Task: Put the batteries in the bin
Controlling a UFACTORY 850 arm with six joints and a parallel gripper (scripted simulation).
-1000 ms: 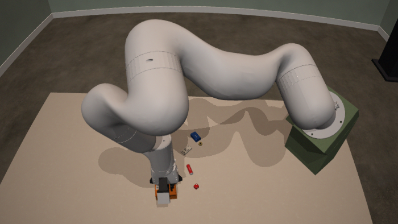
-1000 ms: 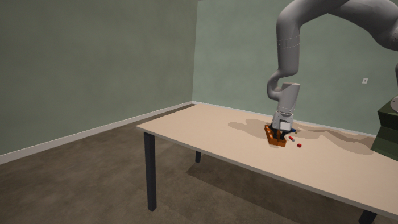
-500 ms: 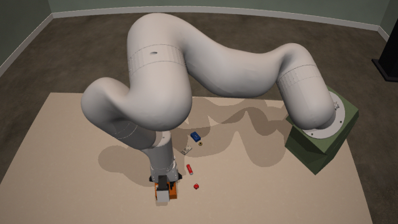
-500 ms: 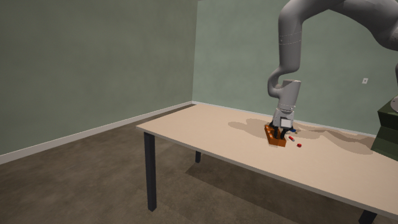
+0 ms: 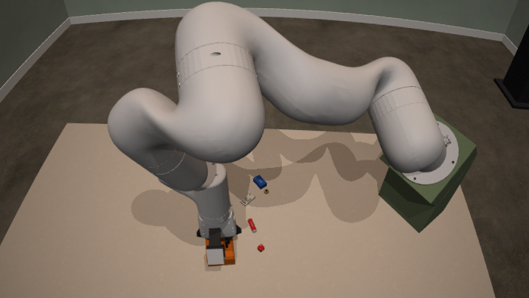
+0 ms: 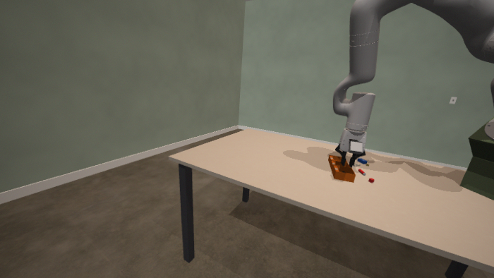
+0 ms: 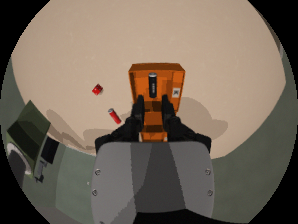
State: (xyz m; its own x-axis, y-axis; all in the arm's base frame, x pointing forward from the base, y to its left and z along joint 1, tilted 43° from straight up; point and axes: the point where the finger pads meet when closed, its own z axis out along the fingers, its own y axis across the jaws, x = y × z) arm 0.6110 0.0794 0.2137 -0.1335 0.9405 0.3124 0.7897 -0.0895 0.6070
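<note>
Right now my hand is 100 mm to the left of the red cylindrical battery, 90 mm past it and 70 mm above it. From my hand the other things lie so: orange bin 80 mm to the right, 60 mm below, 20 mm ahead; then small red block 120 mm behind, 70 mm below, 20 mm to the right; then black battery 70 mm below.
</note>
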